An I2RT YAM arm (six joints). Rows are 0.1 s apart.
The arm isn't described. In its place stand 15 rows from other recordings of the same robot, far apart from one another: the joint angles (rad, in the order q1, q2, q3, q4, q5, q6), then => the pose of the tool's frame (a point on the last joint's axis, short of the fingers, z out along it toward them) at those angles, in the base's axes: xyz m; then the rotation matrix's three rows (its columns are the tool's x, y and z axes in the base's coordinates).
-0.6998, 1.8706, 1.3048, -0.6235, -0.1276, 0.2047 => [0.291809 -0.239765 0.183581], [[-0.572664 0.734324 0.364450], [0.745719 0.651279 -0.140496], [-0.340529 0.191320 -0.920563]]
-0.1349, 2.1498, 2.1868, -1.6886, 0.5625, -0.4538 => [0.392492 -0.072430 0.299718], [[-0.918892 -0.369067 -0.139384], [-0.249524 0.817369 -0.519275], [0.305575 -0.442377 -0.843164]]
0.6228, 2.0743, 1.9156, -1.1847, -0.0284, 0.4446 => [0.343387 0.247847 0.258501], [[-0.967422 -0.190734 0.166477], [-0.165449 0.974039 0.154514], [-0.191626 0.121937 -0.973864]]
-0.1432, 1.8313, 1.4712, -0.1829, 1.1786, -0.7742 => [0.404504 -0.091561 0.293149], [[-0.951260 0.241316 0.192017], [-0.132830 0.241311 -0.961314], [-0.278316 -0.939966 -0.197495]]
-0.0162, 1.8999, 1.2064, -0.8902, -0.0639, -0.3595 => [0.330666 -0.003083 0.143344], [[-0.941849 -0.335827 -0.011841], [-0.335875 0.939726 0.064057], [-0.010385 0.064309 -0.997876]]
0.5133, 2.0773, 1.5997, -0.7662, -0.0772, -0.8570 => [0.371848 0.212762 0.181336], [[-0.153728 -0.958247 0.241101], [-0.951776 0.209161 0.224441], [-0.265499 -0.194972 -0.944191]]
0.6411, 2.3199, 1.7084, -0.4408, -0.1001, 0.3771 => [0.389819 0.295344 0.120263], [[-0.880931 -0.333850 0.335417], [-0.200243 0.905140 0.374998], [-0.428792 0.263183 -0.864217]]
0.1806, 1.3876, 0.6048, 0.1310, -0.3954, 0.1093 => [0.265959 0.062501 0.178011], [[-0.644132 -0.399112 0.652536], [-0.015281 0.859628 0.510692], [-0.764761 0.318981 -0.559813]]
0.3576, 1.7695, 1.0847, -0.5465, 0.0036, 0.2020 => [0.315095 0.117603 0.160469], [[-0.935313 -0.164597 0.313204], [-0.135317 0.984316 0.113190], [-0.326922 0.063486 -0.942916]]
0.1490, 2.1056, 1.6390, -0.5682, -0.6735, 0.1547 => [0.444048 0.089111 0.196465], [[-0.906497 -0.294886 0.302169], [-0.014289 0.736696 0.676073], [-0.421971 0.608541 -0.672026]]
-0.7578, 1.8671, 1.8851, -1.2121, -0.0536, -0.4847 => [0.278241 -0.260666 0.328529], [[-0.910748 0.279908 0.303627], [0.221252 0.951547 -0.213556], [-0.348692 -0.127318 -0.928550]]
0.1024, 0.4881, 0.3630, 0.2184, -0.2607, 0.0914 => [0.143625 0.023984 0.276364], [[0.059974 -0.361040 0.930620], [0.094816 0.930143 0.354744], [-0.993687 0.066962 0.090017]]
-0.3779, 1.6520, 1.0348, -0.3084, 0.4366, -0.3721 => [0.310304 -0.139381 0.198867], [[-0.899280 0.261658 0.350472], [0.002517 0.804393 -0.594092], [-0.437366 -0.533373 -0.724033]]
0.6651, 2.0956, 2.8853, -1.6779, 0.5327, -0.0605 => [0.285129 0.200652 0.476985], [[-0.592531 -0.315951 0.741001], [-0.530922 0.844981 -0.064258], [-0.605829 -0.431488 -0.668423]]
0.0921, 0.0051, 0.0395, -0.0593, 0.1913, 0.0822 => [0.107875 0.003166 0.180526], [[-0.016581 0.100680 0.994781], [0.079421 0.991906 -0.099065], [-0.996703 0.077364 -0.024443]]
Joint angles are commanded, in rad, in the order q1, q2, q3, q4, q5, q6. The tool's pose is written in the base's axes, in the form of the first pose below.
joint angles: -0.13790 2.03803 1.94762 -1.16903 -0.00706 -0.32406
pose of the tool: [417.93, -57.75, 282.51], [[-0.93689, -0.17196, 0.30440], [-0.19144, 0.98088, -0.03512], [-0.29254, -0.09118, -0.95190]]
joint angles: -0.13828 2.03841 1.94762 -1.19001 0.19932 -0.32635
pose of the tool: [414.59, -64.81, 282.35], [[-0.96030, -0.12317, 0.25032], [-0.18363, 0.95455, -0.23475], [-0.21003, -0.27139, -0.93927]]
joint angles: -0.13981 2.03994 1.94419 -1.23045 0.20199 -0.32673
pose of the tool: [410.29, -64.95, 279.64], [[-0.96920, -0.13349, 0.20697], [-0.18113, 0.95577, -0.23172], [-0.16688, -0.26207, -0.95051]]
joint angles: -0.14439 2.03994 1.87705 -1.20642 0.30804 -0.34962
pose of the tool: [406.60, -70.03, 262.71], [[-0.97845, -0.14689, 0.14510], [-0.18758, 0.92605, -0.32748], [-0.08626, -0.34764, -0.93365]]
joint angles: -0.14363 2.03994 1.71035 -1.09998 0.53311 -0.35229
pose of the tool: [398.56, -75.92, 222.84], [[-0.98664, -0.15594, 0.04723], [-0.15756, 0.83930, -0.52033], [0.04150, -0.52082, -0.85266]]
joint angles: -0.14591 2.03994 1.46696 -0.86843 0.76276 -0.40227
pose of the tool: [382.90, -81.13, 167.67], [[-0.97847, -0.20623, -0.00817], [-0.14228, 0.70267, -0.69714], [0.14951, -0.68097, -0.71689]]
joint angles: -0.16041 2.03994 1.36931 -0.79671 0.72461 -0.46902
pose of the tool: [370.35, -83.83, 143.60], [[-0.96045, -0.27687, -0.02954], [-0.18745, 0.72138, -0.66668], [0.20589, -0.63478, -0.74475]]
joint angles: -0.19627 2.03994 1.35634 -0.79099 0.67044 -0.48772
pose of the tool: [365.44, -95.21, 139.33], [[-0.96147, -0.27079, -0.04735], [-0.18320, 0.75958, -0.62408], [0.20496, -0.59136, -0.77993]]
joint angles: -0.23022 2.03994 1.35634 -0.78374 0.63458 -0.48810
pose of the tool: [363.02, -106.76, 138.64], [[-0.96946, -0.23918, -0.05431], [-0.16067, 0.78661, -0.59618], [0.18531, -0.56924, -0.80101]]
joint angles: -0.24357 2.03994 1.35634 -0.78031 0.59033 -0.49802
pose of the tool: [362.31, -110.45, 137.77], [[-0.97097, -0.23430, -0.04823], [-0.16762, 0.81027, -0.56158], [0.17066, -0.53719, -0.82602]]
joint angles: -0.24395 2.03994 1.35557 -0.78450 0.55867 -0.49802
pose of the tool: [361.98, -109.55, 136.94], [[-0.97093, -0.23522, -0.04430], [-0.17575, 0.82624, -0.53520], [0.16250, -0.51186, -0.84356]]
